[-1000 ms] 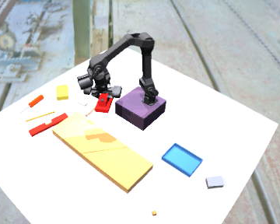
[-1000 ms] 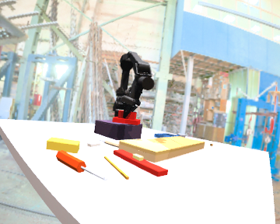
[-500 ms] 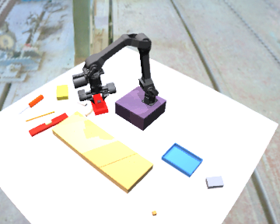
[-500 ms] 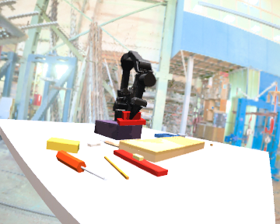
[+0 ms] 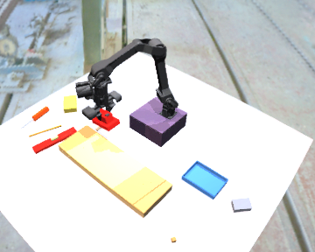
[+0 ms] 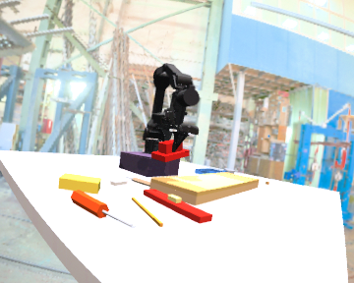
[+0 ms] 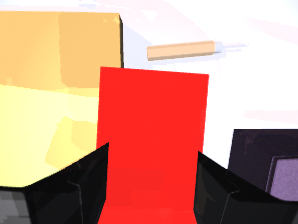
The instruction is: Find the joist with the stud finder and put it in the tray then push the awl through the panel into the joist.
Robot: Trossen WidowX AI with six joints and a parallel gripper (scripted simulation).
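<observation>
Right now the stud finder is 2 cm to the left of my gripper tip and 2 cm above it. The rest, counted from my gripper tip: tan-handled pointed tool 12 cm below, 8 cm behind, 7 cm to the right; then small white piece 15 cm to the right, 12 cm below, 7 cm behind; then red level 17 cm to the right, 17 cm ahead, 11 cm below.
</observation>
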